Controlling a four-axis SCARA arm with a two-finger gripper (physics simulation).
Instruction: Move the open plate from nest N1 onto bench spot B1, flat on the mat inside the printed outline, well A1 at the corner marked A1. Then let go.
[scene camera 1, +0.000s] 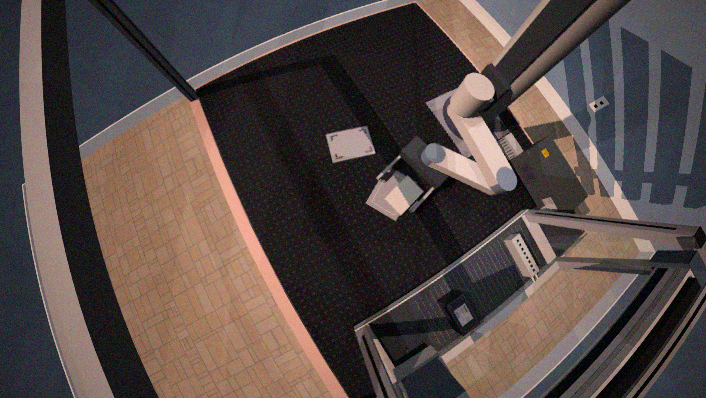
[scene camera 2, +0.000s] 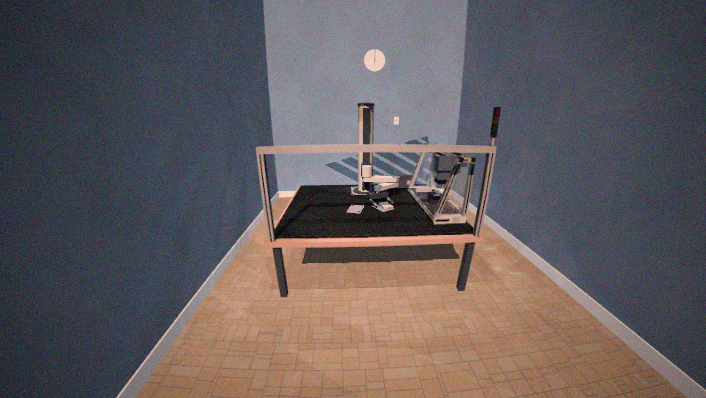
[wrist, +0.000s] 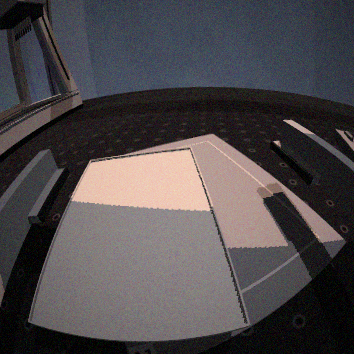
Observation:
My gripper (scene camera 1: 394, 195) carries nothing. Also in view: a plate (scene camera 1: 407, 191).
The plate shows as well in the wrist view (wrist: 138, 253). My gripper shows as well in the wrist view (wrist: 169, 142).

